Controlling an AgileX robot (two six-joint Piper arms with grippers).
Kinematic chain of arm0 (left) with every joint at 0, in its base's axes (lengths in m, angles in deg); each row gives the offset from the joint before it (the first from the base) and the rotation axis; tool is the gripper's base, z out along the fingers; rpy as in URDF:
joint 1: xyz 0 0 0.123 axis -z
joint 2: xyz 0 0 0 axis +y
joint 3: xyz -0.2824 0 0.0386 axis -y
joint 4: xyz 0.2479 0 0.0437 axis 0.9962 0 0.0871
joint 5: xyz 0 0 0 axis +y
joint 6: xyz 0.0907 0 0.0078 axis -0.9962 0 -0.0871
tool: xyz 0 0 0 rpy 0 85 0
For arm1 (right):
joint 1: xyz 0 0 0.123 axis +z
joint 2: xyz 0 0 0 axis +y
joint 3: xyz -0.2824 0 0.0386 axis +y
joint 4: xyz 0.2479 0 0.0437 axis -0.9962 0 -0.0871
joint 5: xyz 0 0 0 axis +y
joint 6: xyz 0.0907 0 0.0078 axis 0.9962 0 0.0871
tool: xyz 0 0 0 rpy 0 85 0
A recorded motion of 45 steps. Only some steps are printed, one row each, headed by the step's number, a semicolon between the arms.
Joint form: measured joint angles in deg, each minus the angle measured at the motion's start. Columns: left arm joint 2, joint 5, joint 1, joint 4, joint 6, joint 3; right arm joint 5, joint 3, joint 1, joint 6, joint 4, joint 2.
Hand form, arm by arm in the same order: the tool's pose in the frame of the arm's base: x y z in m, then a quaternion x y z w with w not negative. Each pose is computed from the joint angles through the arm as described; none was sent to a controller.
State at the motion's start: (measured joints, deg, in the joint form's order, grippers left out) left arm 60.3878 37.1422 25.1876 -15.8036 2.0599 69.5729; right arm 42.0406 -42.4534 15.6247 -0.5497 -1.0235 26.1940
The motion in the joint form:
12: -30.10 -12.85 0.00 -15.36 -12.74 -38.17; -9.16 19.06 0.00 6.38 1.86 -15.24
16: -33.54 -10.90 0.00 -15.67 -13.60 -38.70; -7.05 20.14 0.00 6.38 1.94 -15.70
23: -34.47 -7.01 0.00 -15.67 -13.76 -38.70; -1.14 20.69 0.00 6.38 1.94 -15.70
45: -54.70 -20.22 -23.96 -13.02 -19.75 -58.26; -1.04 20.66 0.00 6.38 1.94 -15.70
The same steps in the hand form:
12: 0.0899 -0.0638 0.3241 0.11322 0.78336 -0.30257 0.53102; 0.0488 0.0129 0.2863 -0.07039 0.79255 0.10599 0.59638
16: 0.0776 -0.0598 0.3248 0.12577 0.77463 -0.30701 0.53840; 0.0479 0.0125 0.2774 -0.07174 0.80669 0.10175 0.57771
23: 0.0715 -0.0601 0.3212 0.14115 0.78496 -0.30888 0.51817; 0.0452 0.0116 0.2656 -0.07410 0.83837 0.09297 0.53199
45: 0.0548 -0.0140 0.2503 -0.00872 0.73283 -0.11812 0.67002; 0.0451 0.0116 0.2657 -0.07412 0.83869 0.09288 0.53148

